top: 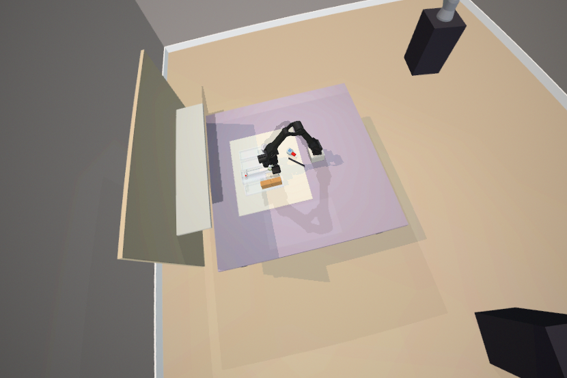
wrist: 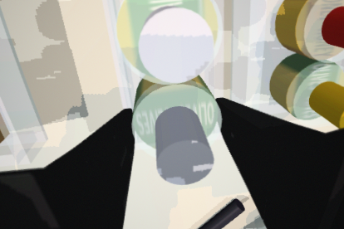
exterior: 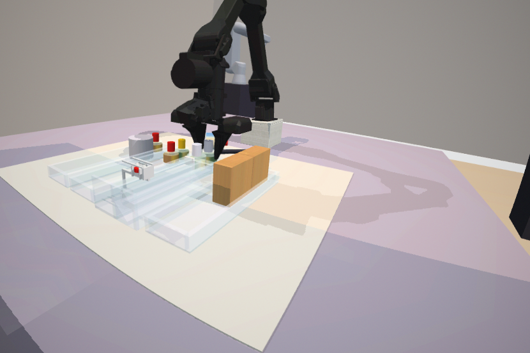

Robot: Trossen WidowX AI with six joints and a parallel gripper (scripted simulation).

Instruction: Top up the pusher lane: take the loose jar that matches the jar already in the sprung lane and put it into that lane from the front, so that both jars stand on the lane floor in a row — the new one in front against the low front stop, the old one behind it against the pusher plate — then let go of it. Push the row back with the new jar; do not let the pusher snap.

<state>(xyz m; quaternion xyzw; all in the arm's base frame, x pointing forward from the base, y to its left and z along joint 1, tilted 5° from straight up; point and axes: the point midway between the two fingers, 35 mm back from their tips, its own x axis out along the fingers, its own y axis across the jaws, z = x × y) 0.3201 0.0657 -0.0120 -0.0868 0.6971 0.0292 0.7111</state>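
My gripper tip is 160 mm past the black rod, 30 mm to the left of it and 20 mm above it. The rest, counted from my gripper tip: clear lane 150 mm ahead, 50 mm to the left, 10 mm below; grey cylinder 160 mm to the right, 80 mm ahead.
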